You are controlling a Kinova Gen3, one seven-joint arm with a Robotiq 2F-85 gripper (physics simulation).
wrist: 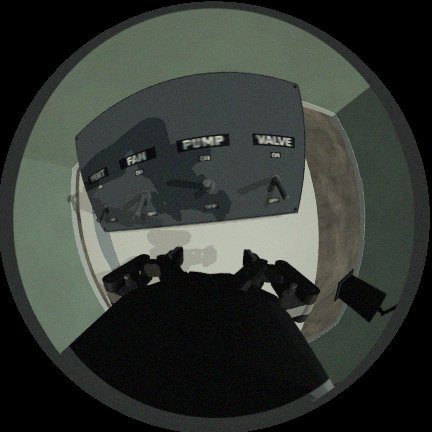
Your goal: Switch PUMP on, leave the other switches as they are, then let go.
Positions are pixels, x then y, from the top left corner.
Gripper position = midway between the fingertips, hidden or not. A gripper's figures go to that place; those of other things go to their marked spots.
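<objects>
Gripper (212, 255), 0.16 m from the lens. Dark grey switch panel (241, 130), 0.21 m from the lens.
</objects>
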